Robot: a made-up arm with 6 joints. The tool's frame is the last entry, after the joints.
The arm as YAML. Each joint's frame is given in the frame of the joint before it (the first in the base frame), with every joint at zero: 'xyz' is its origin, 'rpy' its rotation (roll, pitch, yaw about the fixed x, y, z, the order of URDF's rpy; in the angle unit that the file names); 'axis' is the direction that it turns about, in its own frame. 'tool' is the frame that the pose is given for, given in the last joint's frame.
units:
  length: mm
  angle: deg
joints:
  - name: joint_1
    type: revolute
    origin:
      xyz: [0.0, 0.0, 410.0]
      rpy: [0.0, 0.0, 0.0]
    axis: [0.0, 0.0, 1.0]
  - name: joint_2
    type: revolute
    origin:
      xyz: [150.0, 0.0, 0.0]
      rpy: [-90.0, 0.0, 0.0]
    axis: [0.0, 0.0, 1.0]
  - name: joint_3
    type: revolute
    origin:
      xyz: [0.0, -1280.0, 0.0]
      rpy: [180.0, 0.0, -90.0]
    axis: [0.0, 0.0, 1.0]
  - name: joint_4
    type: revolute
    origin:
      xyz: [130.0, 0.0, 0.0]
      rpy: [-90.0, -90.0, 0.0]
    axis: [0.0, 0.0, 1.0]
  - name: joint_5
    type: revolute
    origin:
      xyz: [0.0, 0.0, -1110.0]
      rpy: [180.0, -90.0, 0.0]
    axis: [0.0, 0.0, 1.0]
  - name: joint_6
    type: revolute
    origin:
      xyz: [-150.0, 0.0, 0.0]
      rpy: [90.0, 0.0, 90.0]
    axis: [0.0, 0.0, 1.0]
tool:
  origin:
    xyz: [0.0, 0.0, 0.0]
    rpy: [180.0, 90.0, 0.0]
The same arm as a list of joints. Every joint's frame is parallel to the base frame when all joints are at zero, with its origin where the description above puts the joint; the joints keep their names.
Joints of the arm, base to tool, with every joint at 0 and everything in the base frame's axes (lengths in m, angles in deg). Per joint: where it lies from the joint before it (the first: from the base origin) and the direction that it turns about. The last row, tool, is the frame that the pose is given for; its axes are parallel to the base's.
joint_1: xyz 0 0 0.41 axis +z
joint_2: xyz 0.15 0 0 axis +y
joint_3: xyz 0 0 1.28 axis -y
joint_4: xyz 0 0 0.13 axis -x
joint_5: xyz 1.11 0 0 axis -y
joint_6: xyz 0.15 0 0 axis -x
tool: xyz 0 0 0

